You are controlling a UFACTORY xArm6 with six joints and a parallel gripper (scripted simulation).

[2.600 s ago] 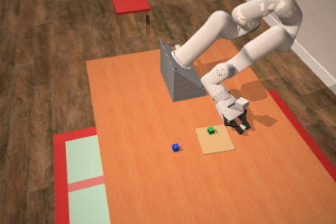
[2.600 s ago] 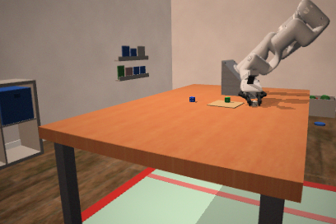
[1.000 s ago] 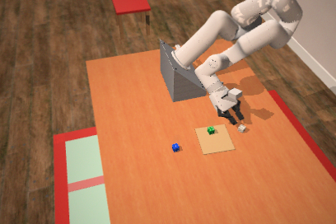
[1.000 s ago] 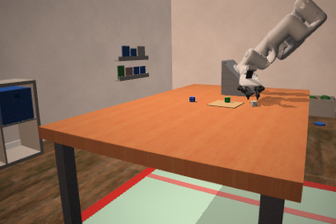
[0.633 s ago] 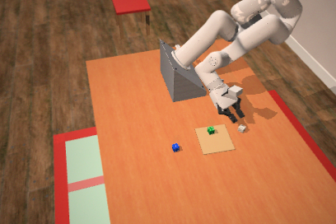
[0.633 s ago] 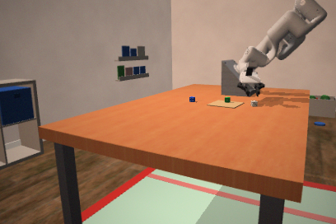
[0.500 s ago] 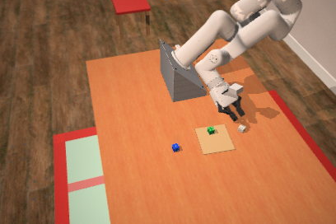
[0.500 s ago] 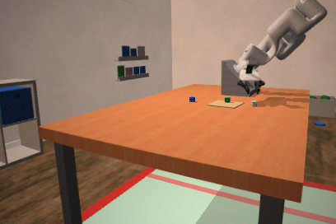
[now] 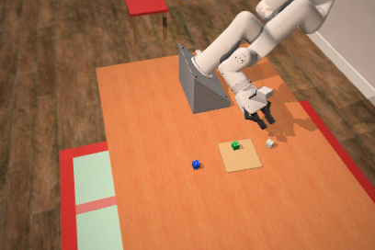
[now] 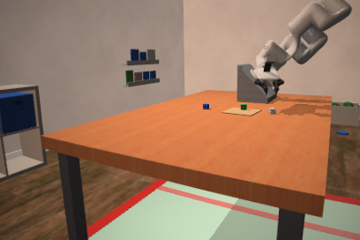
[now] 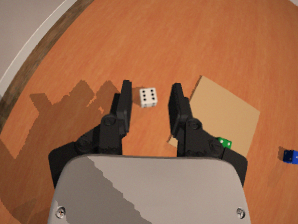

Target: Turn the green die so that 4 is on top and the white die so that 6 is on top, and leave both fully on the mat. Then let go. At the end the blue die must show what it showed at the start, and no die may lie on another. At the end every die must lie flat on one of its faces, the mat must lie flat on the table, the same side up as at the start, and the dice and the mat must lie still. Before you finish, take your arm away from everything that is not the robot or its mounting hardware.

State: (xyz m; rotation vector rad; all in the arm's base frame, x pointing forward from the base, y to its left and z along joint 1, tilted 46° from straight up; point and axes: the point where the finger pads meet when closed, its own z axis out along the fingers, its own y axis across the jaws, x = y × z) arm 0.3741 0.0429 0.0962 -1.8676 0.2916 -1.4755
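Now: the white die 4 cm ahead of my hand, 1 cm to the left of it and 9 cm below it. Round my hand: tan mat (3 cm ahead, 12 cm to the right, 10 cm below); then green die (12 cm to the right, 9 cm below); then blue die (1 cm ahead, 30 cm to the right, 9 cm below).
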